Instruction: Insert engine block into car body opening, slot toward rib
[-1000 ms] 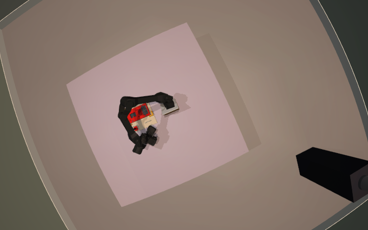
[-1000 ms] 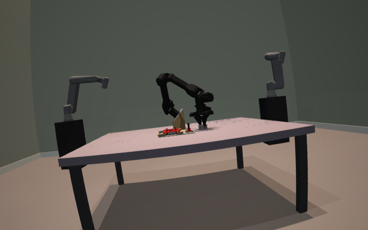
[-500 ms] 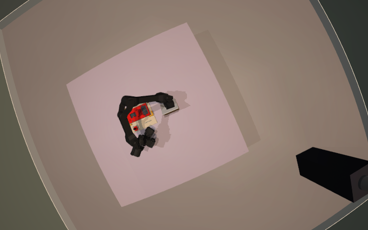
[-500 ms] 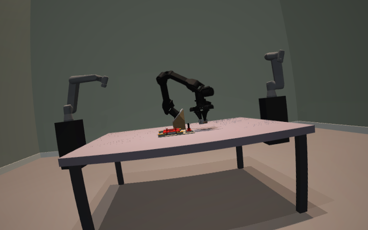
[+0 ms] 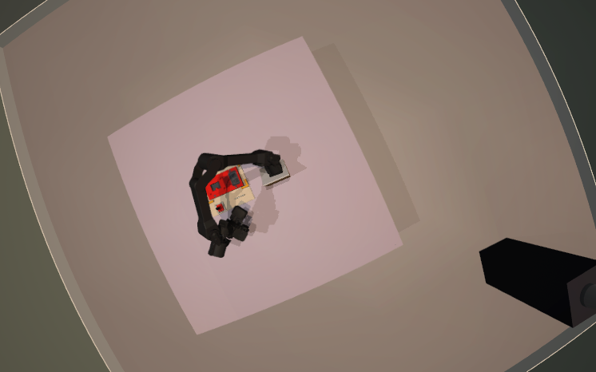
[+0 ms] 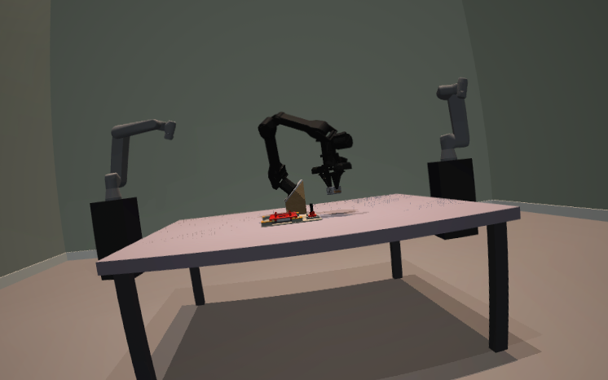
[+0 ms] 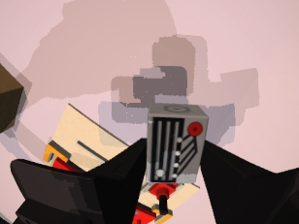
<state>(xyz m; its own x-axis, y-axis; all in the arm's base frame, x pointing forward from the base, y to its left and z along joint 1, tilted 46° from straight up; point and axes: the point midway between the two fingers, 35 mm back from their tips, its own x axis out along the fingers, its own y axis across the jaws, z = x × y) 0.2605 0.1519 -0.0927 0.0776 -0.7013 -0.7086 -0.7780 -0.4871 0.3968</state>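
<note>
Now: the base plate 200 mm to the right of my gripper tip, 90 mm below it and 40 mm ahead of it. The rest, counted from my gripper tip: engine block (10 mm below).
</note>
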